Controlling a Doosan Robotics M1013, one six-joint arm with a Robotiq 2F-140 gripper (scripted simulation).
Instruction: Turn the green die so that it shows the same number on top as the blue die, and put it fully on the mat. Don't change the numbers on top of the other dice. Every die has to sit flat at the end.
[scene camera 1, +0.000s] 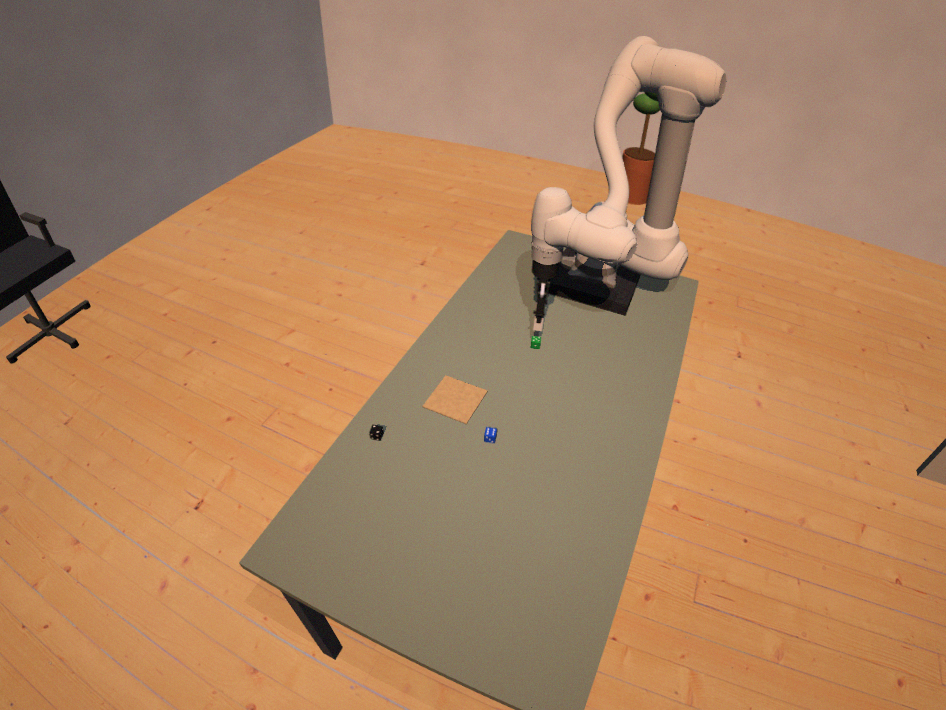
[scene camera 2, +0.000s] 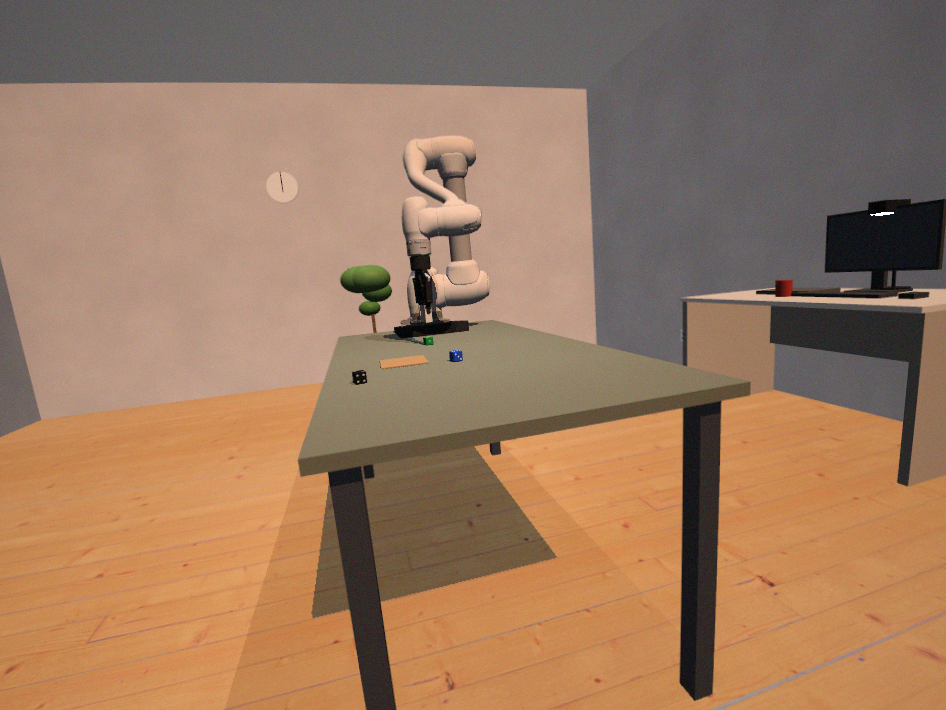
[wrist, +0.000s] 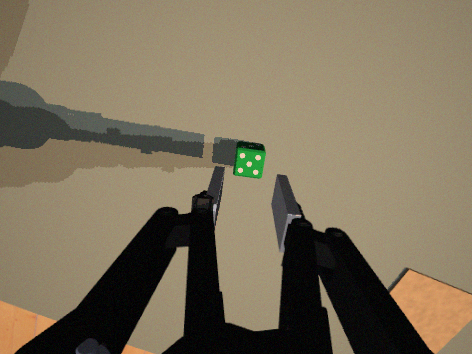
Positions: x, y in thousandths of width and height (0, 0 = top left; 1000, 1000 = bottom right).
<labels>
The gripper (scene camera 1: 569, 457) is 1.69 m from the lens. A tan mat (scene camera 1: 479, 561) is 1.56 m from the lens.
</labels>
